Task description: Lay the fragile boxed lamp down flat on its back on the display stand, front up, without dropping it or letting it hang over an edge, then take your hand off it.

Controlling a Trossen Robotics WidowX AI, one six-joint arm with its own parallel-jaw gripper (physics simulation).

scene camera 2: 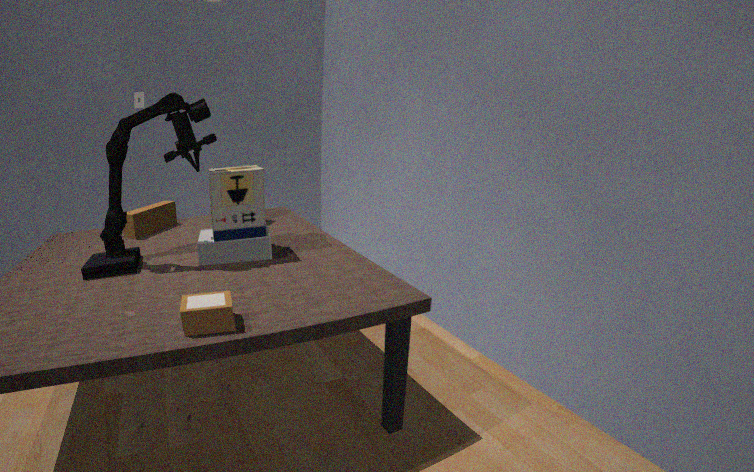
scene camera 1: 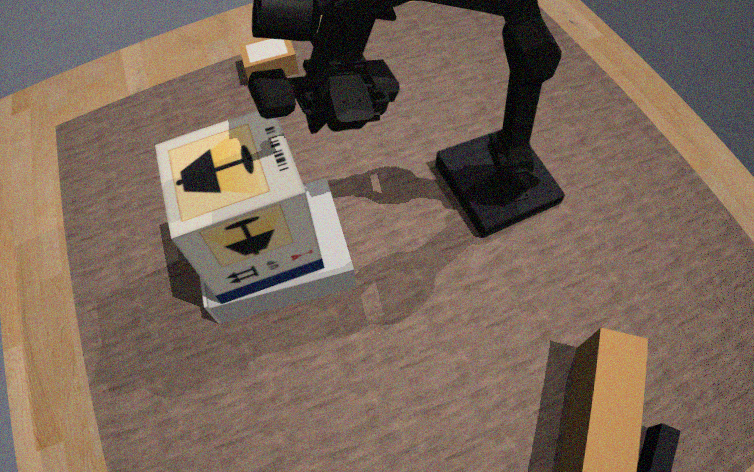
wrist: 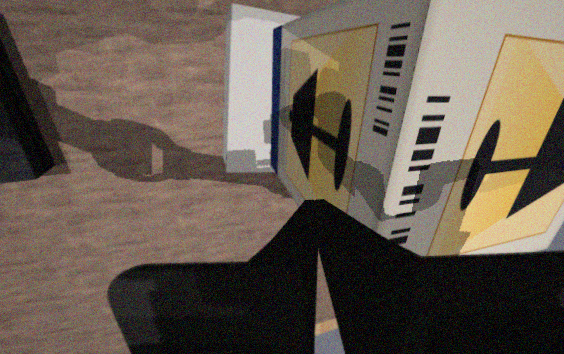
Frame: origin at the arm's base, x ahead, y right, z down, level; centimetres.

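Seen in the pictures: gripper, fingertip midpoint: [scene camera 2: 198,171] [scene camera 1: 312,131] [wrist: 314,209]; arm's base at its link origin: [scene camera 2: 115,254] [scene camera 1: 507,188].
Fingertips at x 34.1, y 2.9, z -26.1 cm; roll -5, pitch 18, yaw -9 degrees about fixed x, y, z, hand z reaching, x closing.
Note:
Offsets run from my fingertips to a thing's top centre.
The boxed lamp [scene camera 1: 250,250] [scene camera 2: 239,214] [wrist: 415,50] is a tall white box with yellow lamp pictures, barcodes and a dark blue band at its lower end. It stands on end on the white display stand [scene camera 1: 334,236] [scene camera 2: 233,253] [wrist: 247,85]. A lamp picture faces up on its top, and another on one side shows the shade below the base. My gripper [scene camera 1: 314,129] [scene camera 2: 197,168] [wrist: 314,209] is shut and empty. Its fingertips are beside the box near the height of its top, on the arm's side. Whether they touch the box cannot be told.
A small orange-brown block @(dz +23.8, dx +1.5, dy +49.8 cm) [scene camera 1: 268,51] [scene camera 2: 207,321] with a white top lies near a table edge. A long orange-brown block @(dz +18.8, dx -28.1, dy -49.5 cm) [scene camera 1: 616,400] [scene camera 2: 153,220] stands on the table's other side, beside a dark object @(dz +24.8, dx -36.3, dy -57.3 cm) [scene camera 1: 659,451]. The arm's base [scene camera 1: 495,194] [scene camera 2: 111,263] stands beside the stand.

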